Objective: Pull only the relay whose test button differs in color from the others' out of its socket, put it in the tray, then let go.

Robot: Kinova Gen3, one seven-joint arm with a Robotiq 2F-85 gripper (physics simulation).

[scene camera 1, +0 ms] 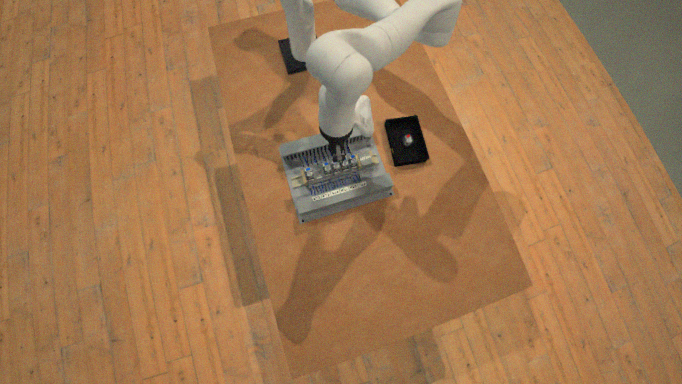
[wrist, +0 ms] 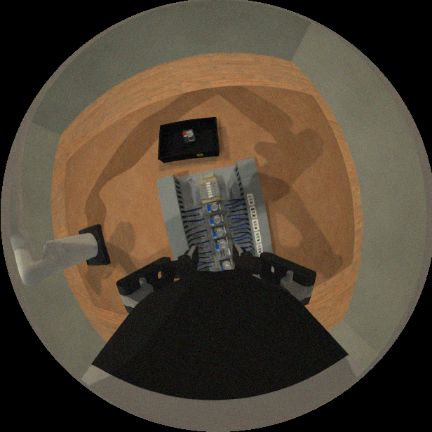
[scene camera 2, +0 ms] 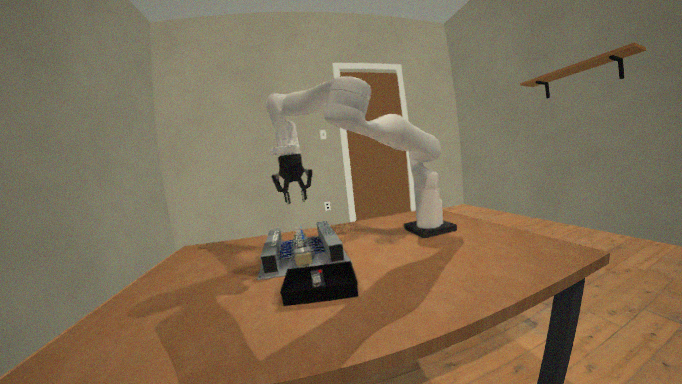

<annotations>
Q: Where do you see a grey panel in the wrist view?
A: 225, 175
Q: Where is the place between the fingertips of my gripper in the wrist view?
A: At 215, 251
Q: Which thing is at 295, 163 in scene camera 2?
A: My gripper.
</annotations>
